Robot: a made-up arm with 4 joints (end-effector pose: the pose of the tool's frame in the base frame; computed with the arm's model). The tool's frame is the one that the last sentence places. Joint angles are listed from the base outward.
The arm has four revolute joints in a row. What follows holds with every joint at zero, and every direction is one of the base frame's.
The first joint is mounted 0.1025 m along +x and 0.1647 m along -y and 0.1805 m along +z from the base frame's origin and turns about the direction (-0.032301, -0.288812, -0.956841), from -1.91 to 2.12 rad.
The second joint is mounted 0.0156 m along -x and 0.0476 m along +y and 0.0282 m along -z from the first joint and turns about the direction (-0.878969, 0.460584, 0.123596), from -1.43 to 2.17 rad.
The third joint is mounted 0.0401 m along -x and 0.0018 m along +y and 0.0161 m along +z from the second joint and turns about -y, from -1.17 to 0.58 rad.
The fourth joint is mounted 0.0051 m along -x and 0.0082 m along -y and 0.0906 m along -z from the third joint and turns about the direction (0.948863, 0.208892, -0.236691), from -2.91 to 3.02 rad.
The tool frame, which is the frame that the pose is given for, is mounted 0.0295 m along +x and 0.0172 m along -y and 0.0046 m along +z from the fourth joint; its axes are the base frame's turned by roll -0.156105, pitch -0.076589 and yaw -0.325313 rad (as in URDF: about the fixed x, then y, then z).
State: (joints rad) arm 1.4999 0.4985 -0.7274 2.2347
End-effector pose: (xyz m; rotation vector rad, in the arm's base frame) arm 0.1260 -0.0496 0.0709 -2.1656 0.2869 2.0846
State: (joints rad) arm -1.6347 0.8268 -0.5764 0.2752
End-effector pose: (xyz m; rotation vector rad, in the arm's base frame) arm 0.1143 -0.2693 0.1669 -1.2941 0.3591 1.1079
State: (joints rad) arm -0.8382 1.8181 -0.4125 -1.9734
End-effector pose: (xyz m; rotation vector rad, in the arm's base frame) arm 0.0378 -0.2186 0.2046 1.7015 0.3649 -1.6157
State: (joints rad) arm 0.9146 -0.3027 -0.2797 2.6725
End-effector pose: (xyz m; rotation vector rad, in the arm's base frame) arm 0.1584 -0.0760 0.0505 2.9496 -0.0292 -0.6055
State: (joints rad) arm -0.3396 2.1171 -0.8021 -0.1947
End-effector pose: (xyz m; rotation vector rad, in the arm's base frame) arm 0.0309 -0.1440 0.2482 -2.6644 0.9090 -0.0611
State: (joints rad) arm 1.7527 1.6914 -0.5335 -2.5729
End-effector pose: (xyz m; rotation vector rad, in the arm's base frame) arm 0.1307 -0.0622 0.1525 -1.1364 1.4180 1.3703
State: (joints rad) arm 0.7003 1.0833 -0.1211 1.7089
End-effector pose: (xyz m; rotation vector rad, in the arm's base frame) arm 0.0228 -0.1462 0.1120 0.5937 0.4028 -1.7111
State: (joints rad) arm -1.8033 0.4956 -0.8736 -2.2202
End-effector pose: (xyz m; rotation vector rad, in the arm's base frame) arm 0.0706 -0.3020 0.1740 0.8409 1.3525 -2.1987
